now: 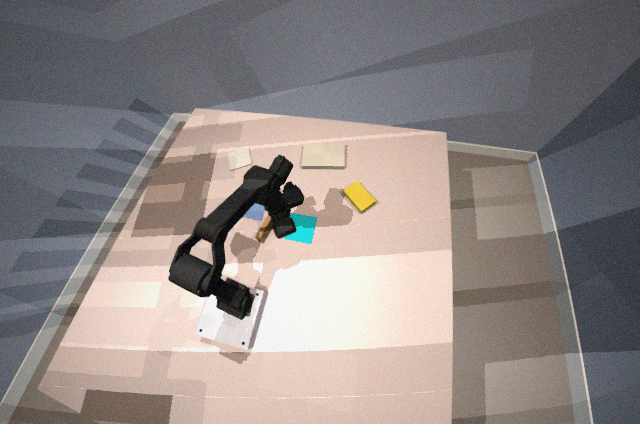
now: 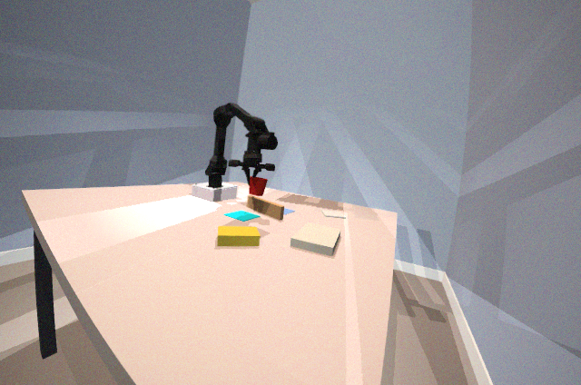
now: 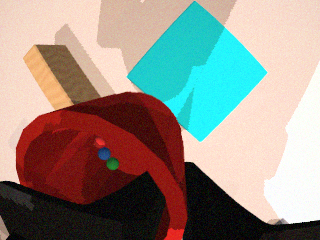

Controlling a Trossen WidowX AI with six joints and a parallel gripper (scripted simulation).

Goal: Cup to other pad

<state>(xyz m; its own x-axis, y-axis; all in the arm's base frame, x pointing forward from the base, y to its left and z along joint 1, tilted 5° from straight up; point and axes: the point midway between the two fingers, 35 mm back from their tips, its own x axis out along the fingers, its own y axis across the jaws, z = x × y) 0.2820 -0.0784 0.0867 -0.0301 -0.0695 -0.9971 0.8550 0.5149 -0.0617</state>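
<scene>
Now: gripper tip 30 mm short of the blue marble, 30 mm to the right of it and 20 mm above it. The rest, counted from my gripper tip: red cup 30 mm ahead, 10 mm to the left; then wooden bar 40 mm ahead, 60 mm to the left, 100 mm below; then cyan pad 10 mm ahead, 40 mm to the right, 130 mm below.
</scene>
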